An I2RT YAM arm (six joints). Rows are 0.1 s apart.
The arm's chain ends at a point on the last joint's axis. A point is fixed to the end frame.
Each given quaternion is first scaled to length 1.
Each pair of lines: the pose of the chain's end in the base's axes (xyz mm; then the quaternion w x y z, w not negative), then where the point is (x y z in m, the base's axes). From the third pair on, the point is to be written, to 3 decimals.
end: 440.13 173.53 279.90 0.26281 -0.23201 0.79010 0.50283
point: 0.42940 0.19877 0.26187
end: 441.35 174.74 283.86 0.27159 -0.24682 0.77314 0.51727
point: 0.43041 0.20029 0.26642
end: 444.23 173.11 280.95 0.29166 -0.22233 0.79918 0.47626
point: 0.436 0.198 0.262
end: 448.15 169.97 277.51 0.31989 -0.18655 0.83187 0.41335
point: 0.444 0.194 0.256
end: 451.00 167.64 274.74 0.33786 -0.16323 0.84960 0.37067
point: 0.449 0.191 0.251
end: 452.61 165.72 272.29 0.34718 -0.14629 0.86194 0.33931
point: 0.452 0.188 0.248
